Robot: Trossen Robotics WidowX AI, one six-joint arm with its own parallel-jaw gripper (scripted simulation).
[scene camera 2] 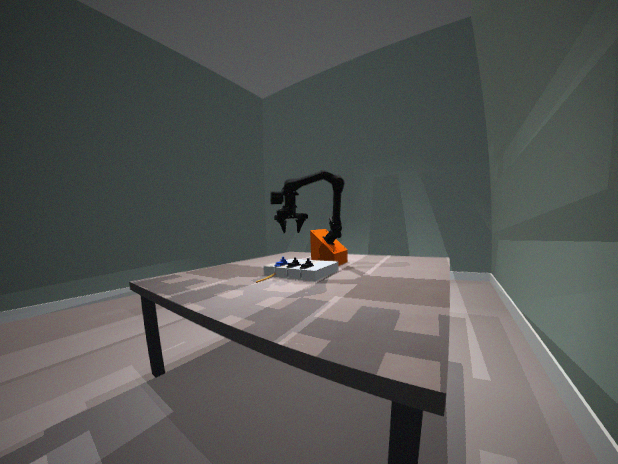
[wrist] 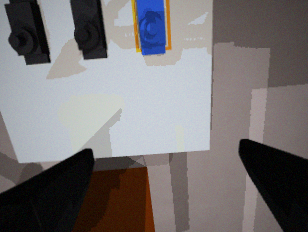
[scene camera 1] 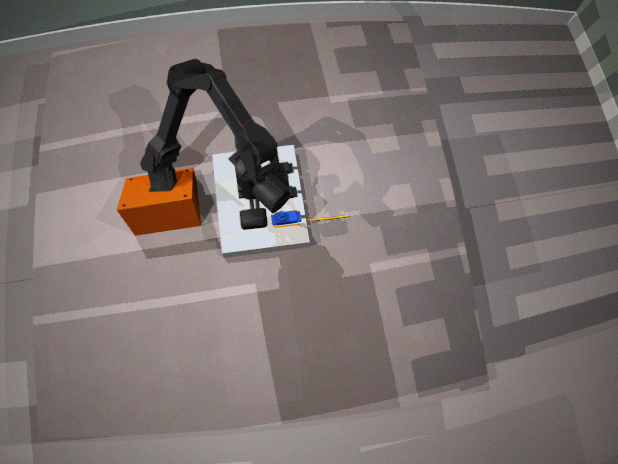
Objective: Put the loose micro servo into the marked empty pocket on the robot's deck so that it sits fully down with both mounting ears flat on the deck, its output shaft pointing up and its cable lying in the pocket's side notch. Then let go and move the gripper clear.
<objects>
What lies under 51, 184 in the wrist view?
My gripper.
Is my gripper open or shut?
Open.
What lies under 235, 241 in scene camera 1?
A white deck.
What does my gripper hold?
Nothing.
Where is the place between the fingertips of my gripper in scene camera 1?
At 251, 202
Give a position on a white deck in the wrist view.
At 128, 104
</objects>
